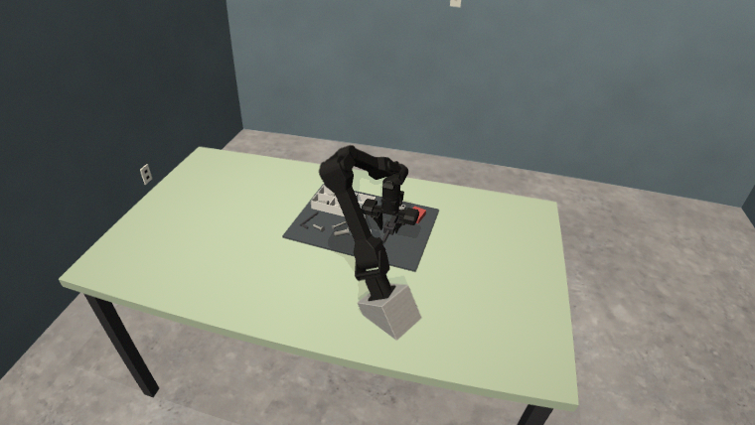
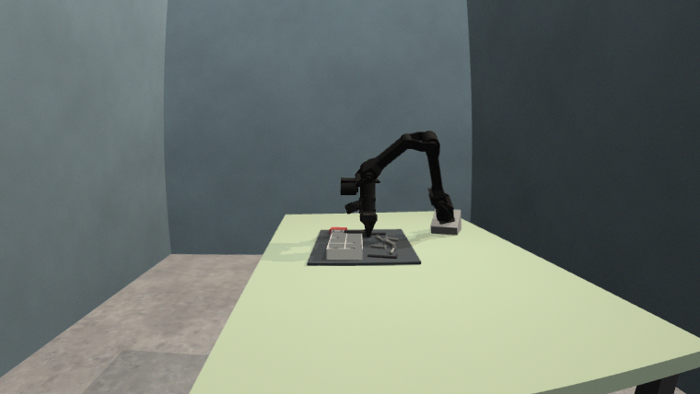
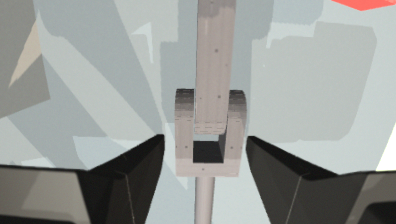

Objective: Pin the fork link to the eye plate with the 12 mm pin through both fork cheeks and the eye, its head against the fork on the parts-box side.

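My hand is 40 mm short of the eye plate and 30 mm above it. From my hand the other things lie so: red block 120 mm ahead, 60 mm to the right, 30 mm below; white parts box 210 mm to the left, 60 mm ahead, 30 mm below; mat 100 mm to the left, 40 mm below, 10 mm ahead.
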